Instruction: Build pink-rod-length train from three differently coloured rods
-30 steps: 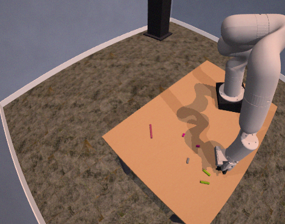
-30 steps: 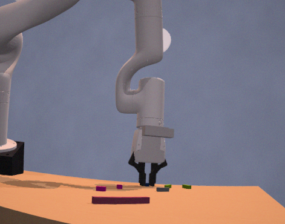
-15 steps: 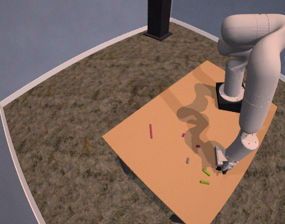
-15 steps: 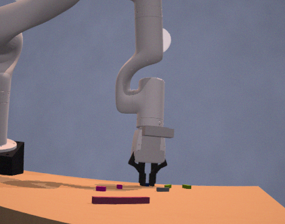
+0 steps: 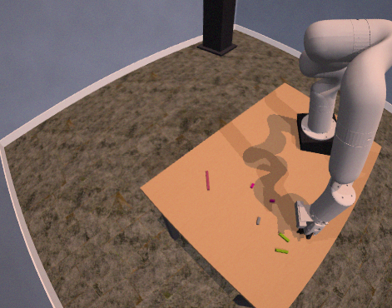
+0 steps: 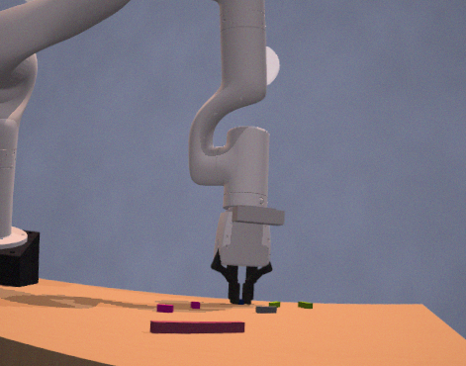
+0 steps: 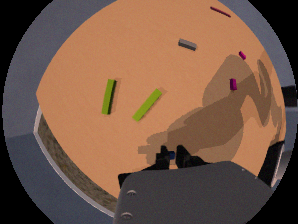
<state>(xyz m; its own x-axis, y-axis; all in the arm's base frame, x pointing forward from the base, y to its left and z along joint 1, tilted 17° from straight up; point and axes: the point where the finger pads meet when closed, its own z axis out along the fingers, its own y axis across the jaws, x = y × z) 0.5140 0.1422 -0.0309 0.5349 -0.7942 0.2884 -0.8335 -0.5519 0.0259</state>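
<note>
My hand is 20 mm above the blue rod. Round my hand: grey rod 160 mm to the right, 70 mm ahead, 20 mm below; then pink rod 440 mm to the right, 50 mm ahead, 20 mm below.
</note>
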